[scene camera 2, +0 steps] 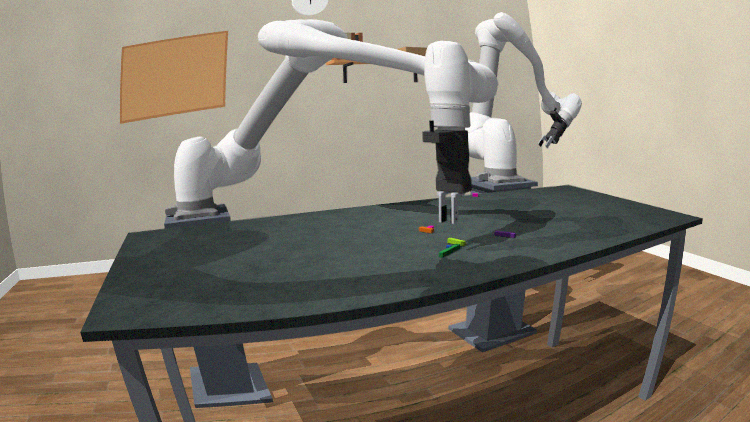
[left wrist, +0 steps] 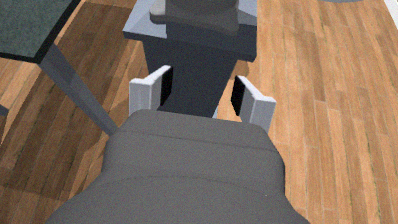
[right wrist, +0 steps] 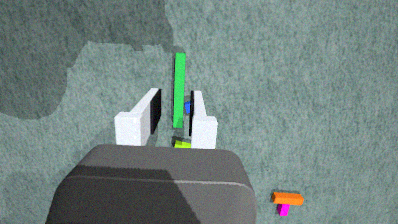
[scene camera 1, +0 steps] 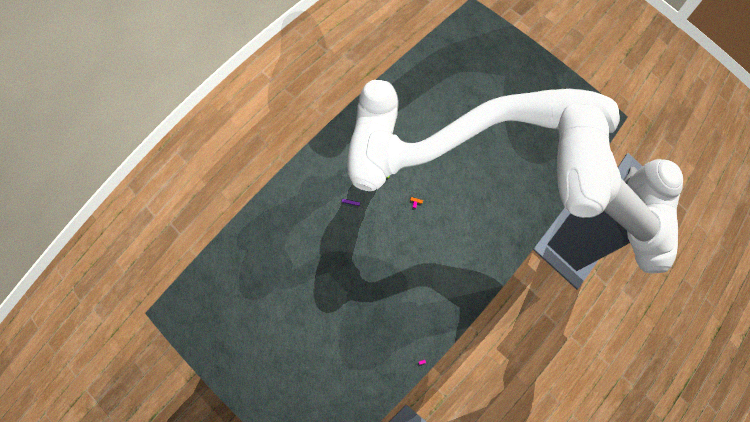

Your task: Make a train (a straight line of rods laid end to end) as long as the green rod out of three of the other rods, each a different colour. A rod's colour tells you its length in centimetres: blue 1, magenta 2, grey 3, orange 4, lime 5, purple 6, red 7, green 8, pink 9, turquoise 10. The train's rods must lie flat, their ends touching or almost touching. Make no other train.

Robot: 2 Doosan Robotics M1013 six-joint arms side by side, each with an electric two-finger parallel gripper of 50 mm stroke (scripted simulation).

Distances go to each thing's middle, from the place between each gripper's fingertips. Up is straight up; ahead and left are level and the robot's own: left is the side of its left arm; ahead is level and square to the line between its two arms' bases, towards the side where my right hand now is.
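My left hand is 1120 mm to the left of the green rod (right wrist: 180, 59), 860 mm short of it and 150 mm above it.
Then there's my right hand (scene camera 2: 448, 222), and the green rod is 80 mm below that hand. Going by its middle, the green rod is nearer to my right hand than to my left hand.
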